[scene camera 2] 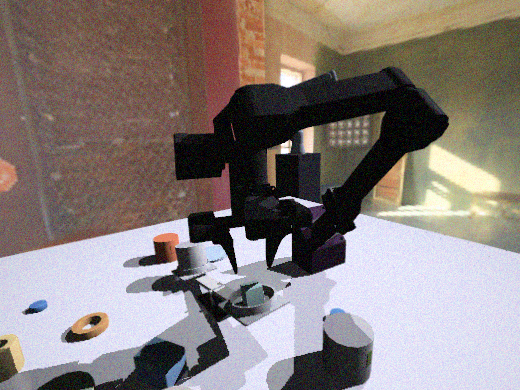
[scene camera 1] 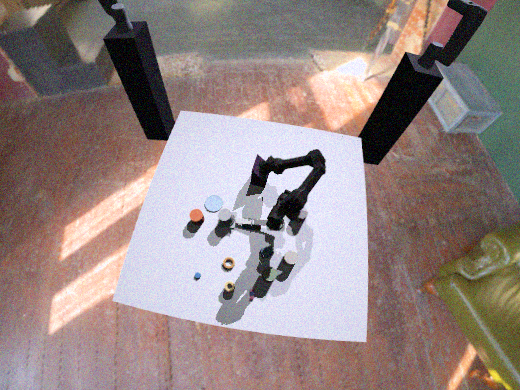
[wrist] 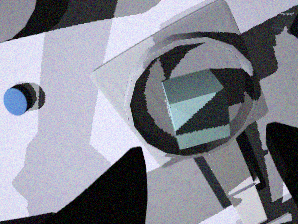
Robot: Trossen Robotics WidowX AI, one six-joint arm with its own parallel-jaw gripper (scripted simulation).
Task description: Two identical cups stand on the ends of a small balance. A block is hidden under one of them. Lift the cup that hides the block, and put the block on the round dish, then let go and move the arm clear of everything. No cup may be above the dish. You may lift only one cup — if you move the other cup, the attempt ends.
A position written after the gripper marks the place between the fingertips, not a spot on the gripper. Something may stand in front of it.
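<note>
A grey cup [scene camera 2: 189,255] is visible, as is a small balance [scene camera 2: 233,305]; the wrist view also has the balance [wrist: 131,81]. The gripper [scene camera 2: 252,269] is visible in the wrist view as well [wrist: 207,145].
</note>
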